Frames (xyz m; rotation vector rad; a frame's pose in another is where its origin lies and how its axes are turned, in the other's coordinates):
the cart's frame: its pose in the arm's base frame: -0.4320 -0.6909 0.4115 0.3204 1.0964 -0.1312
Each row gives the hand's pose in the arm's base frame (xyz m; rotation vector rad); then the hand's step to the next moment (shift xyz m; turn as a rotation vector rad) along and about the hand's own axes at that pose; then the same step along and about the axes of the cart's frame.
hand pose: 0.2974 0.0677 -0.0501 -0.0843 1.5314 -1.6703
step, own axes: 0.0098 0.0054 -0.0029 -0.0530 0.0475 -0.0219
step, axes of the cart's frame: 0.0064 -0.0061 -0.0075 0.0423 0.0598 0.0136
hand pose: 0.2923 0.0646 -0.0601 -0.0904 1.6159 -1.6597
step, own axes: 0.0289 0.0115 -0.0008 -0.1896 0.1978 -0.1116
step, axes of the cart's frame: 0.0136 -0.0218 -0.0176 0.1773 0.2358 0.0220
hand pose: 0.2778 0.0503 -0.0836 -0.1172 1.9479 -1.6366
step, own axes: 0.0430 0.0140 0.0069 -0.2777 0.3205 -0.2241
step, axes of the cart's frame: 0.0124 -0.0327 -0.0295 0.2750 0.3927 -0.0142
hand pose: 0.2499 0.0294 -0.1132 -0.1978 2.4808 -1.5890
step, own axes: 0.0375 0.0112 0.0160 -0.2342 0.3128 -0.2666
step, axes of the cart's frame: 0.0018 -0.0289 -0.0308 0.2344 0.4068 -0.0579
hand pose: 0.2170 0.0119 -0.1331 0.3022 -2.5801 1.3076
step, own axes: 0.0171 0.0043 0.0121 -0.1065 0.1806 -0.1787
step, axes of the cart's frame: -0.0045 -0.0141 -0.0155 0.1049 0.2497 -0.0505
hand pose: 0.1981 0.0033 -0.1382 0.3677 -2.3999 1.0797
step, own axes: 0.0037 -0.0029 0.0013 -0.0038 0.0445 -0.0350
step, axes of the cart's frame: -0.0039 -0.0029 0.0003 0.0096 0.0496 -0.0258
